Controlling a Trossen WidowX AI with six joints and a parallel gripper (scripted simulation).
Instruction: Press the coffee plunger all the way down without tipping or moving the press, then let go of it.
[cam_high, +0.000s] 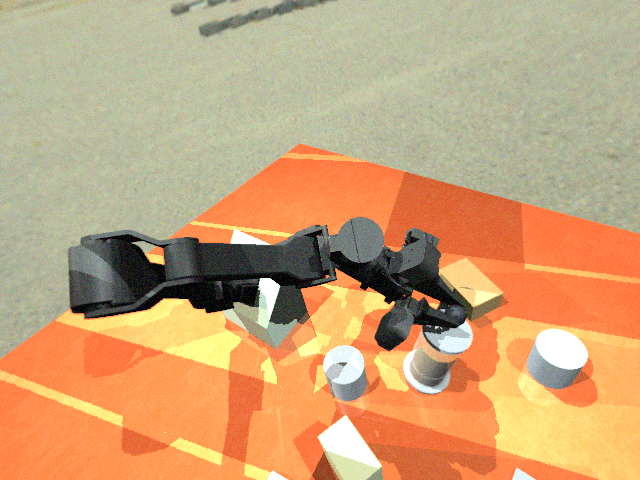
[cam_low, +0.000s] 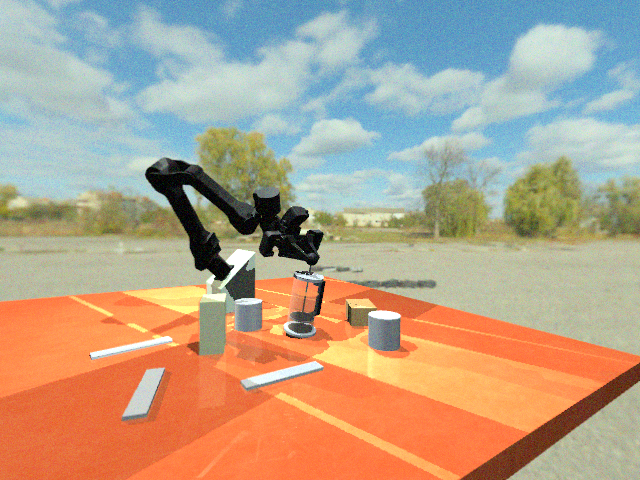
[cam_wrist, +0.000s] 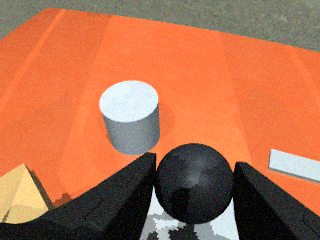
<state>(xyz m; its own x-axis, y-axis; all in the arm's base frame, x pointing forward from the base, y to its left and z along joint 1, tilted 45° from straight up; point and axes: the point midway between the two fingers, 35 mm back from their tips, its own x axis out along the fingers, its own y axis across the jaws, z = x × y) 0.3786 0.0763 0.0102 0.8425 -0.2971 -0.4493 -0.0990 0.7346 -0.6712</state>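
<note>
Right now the coffee press is 3 cm behind my gripper tip, 1 cm to the left of it and 9 cm below it. Round my gripper tip: pale block 8 cm behind, 22 cm to the right, 13 cm below.
</note>
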